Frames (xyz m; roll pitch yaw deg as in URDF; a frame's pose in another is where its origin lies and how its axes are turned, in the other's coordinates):
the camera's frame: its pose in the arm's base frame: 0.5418 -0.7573 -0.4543 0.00 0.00 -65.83
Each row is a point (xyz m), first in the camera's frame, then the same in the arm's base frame.
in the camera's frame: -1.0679 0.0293 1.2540
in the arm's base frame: 0.1313 0.2290 0.7997
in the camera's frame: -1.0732 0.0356 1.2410
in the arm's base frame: 0.1349 0.2364 0.7867
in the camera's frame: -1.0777 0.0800 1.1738
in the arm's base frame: 0.1735 0.2587 0.7195
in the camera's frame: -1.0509 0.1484 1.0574
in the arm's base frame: 0.2469 0.2622 0.6031
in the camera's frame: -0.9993 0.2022 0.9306
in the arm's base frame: 0.3171 0.2372 0.4763
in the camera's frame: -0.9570 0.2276 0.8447
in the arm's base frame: 0.3576 0.2090 0.3904
